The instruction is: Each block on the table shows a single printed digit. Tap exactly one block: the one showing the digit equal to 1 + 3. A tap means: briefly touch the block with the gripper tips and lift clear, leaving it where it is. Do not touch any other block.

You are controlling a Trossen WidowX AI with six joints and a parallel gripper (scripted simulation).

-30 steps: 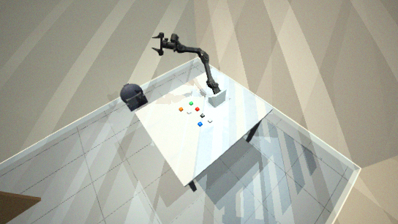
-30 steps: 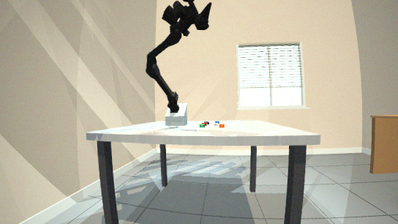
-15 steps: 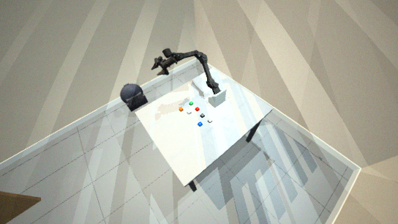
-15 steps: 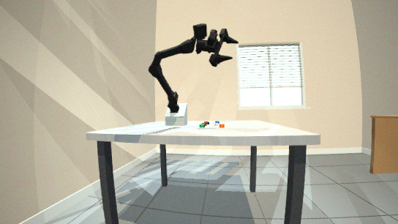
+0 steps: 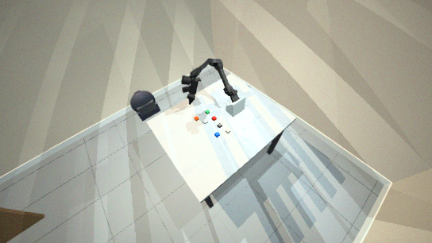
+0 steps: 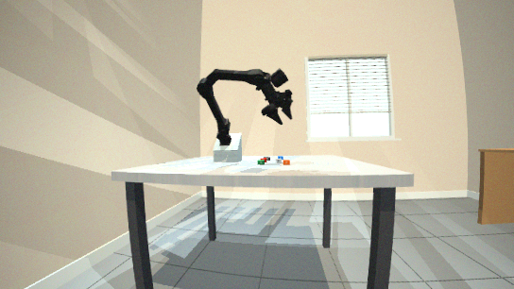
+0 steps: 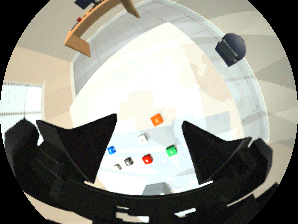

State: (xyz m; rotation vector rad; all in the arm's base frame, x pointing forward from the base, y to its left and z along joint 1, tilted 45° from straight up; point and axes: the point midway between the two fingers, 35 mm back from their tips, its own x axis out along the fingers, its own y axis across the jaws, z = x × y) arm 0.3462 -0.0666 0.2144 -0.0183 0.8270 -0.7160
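Right now my gripper tip is 24 cm to the right of the black block, 19 cm above it and 11 cm past it. The rest, counted from my gripper tip: pale block 19 cm below, 12 cm to the left, 4 cm behind; orange block 19 cm below, 4 cm to the left; green block 19 cm below, 13 cm behind, 5 cm to the left.
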